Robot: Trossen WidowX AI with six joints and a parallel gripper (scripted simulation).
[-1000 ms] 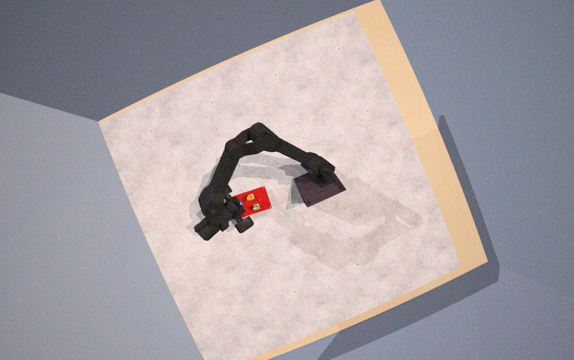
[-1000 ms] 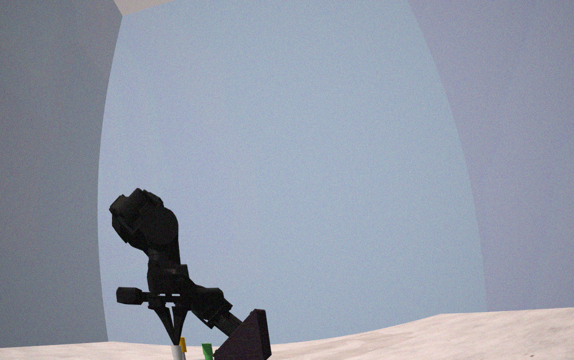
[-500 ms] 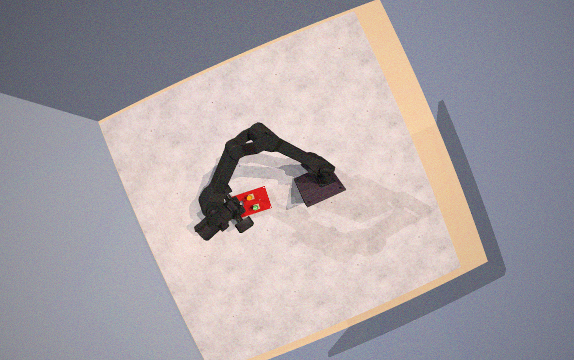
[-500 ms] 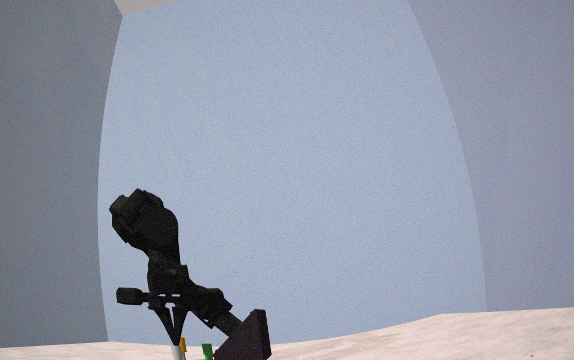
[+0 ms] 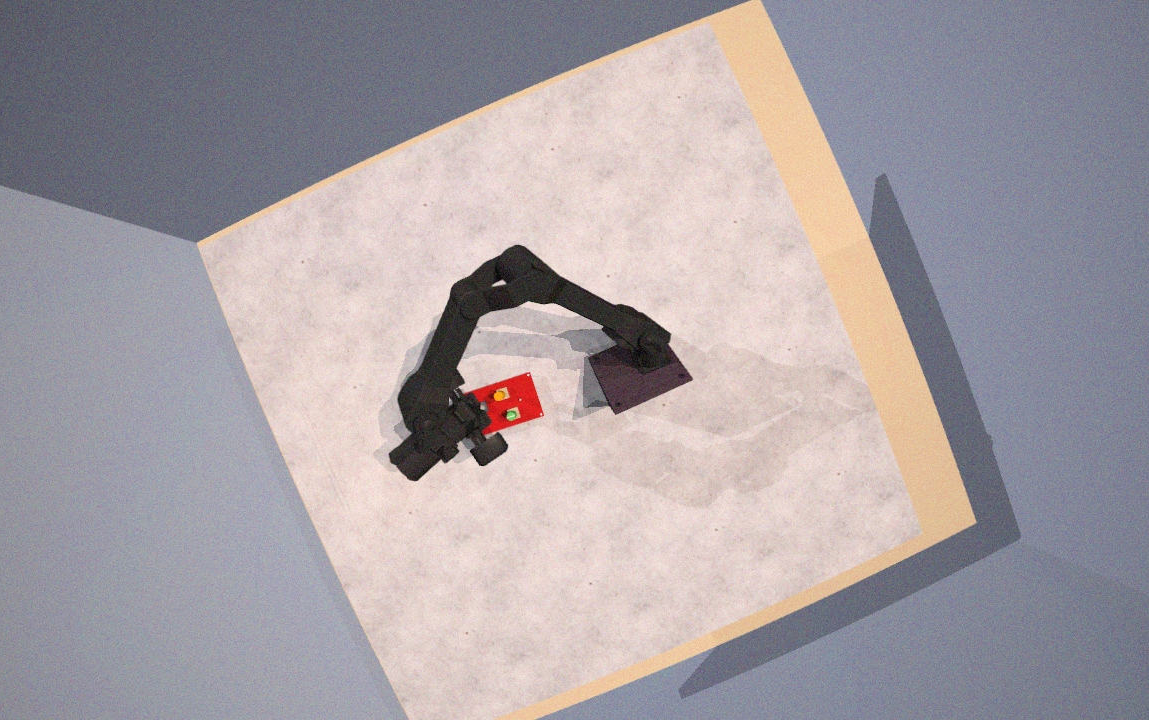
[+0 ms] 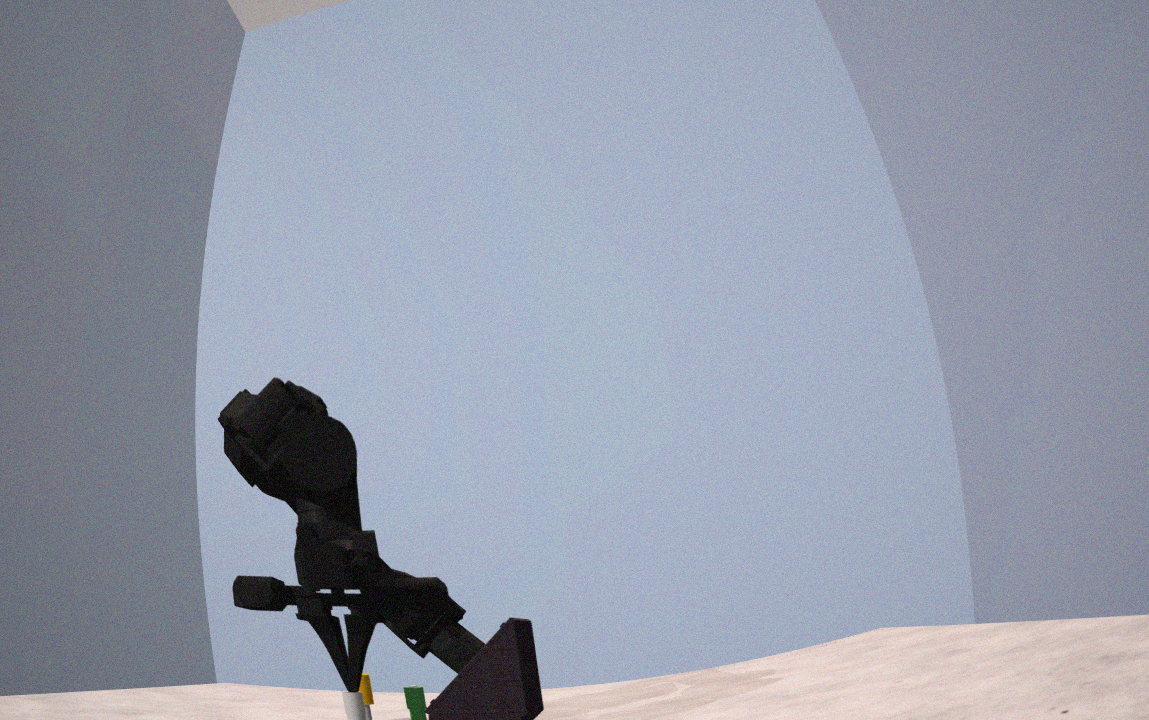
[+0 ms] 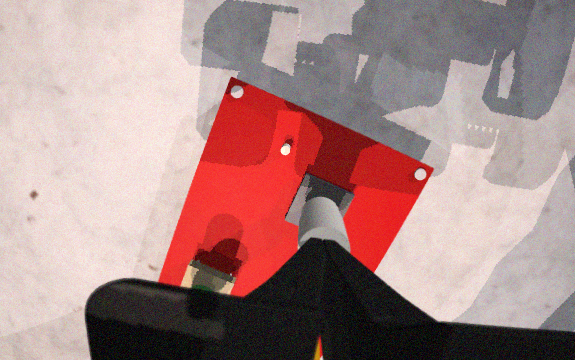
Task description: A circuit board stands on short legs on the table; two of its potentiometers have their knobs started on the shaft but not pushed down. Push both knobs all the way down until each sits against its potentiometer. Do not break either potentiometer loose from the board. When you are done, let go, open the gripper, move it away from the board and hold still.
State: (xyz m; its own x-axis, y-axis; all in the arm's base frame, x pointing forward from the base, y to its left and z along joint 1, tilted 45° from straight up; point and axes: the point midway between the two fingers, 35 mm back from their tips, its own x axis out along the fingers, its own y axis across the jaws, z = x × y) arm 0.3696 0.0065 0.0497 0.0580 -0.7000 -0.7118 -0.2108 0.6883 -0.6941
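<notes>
The grey knob is 20 mm below my gripper tip. Round my gripper tip: green knob: 60 mm behind, 40 mm to the left, 10 mm below.
</notes>
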